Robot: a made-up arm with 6 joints. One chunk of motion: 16 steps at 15 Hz.
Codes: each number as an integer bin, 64 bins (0 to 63) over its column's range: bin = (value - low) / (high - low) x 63, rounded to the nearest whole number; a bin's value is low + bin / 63 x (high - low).
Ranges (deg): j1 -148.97..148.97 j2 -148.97..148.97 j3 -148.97..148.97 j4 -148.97..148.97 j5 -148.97..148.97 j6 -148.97..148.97
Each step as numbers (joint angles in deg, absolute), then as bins.
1 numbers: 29.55 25.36 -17.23 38.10 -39.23 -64.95
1 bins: 38 37 28 40 23 18
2 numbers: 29.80 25.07 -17.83 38.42 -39.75 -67.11
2 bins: 38 37 28 40 23 17
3 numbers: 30.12 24.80 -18.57 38.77 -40.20 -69.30
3 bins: 38 37 28 40 23 17
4 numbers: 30.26 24.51 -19.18 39.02 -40.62 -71.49
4 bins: 38 37 27 40 23 16
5 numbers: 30.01 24.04 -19.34 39.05 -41.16 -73.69
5 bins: 38 37 27 40 23 16
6 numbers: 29.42 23.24 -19.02 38.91 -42.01 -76.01
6 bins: 38 36 27 40 23 15
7 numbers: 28.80 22.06 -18.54 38.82 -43.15 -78.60
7 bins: 38 36 28 40 22 15
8 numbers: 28.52 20.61 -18.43 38.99 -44.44 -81.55
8 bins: 38 36 28 40 22 14
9 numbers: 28.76 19.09 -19.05 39.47 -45.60 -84.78
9 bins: 38 36 27 40 22 14
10 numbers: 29.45 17.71 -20.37 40.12 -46.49 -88.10
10 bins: 38 35 27 40 22 13
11 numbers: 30.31 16.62 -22.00 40.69 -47.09 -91.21
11 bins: 38 35 27 40 22 12
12 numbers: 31.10 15.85 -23.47 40.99 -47.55 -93.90
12 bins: 38 35 27 40 21 12
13 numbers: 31.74 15.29 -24.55 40.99 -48.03 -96.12
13 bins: 38 35 26 40 21 11
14 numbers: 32.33 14.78 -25.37 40.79 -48.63 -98.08
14 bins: 38 35 26 40 21 11
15 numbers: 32.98 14.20 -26.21 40.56 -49.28 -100.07
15 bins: 38 35 26 40 21 10
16 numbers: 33.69 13.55 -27.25 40.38 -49.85 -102.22
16 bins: 39 34 26 40 21 10
